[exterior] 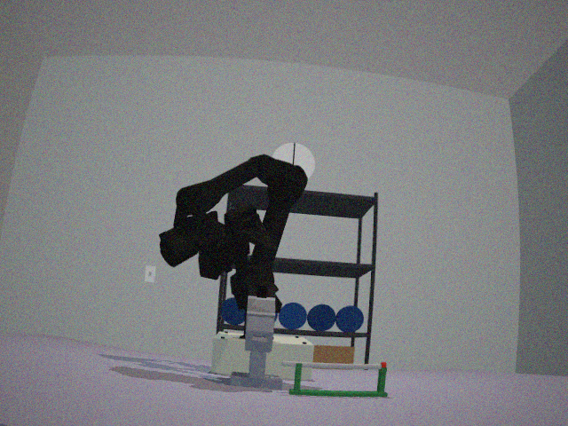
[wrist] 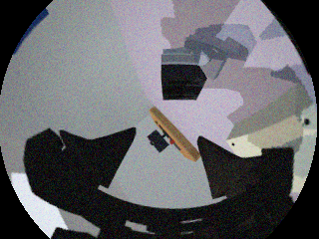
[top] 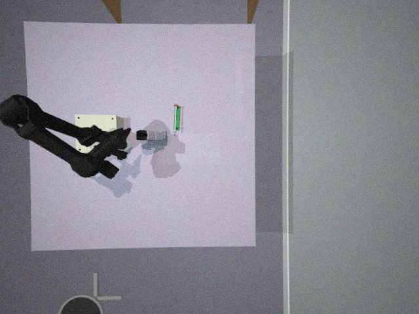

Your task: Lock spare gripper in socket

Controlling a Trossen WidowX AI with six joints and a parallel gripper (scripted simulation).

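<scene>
The green cradle lies 17 cm ahead of my gripper tip, 12 cm to the left of it and 18 cm below it. Round my gripper tip: black spare gripper (7 cm ahead, 1 cm to the right, 9 cm below); then socket (10 cm ahead, 1 cm to the right, 15 cm below).
</scene>
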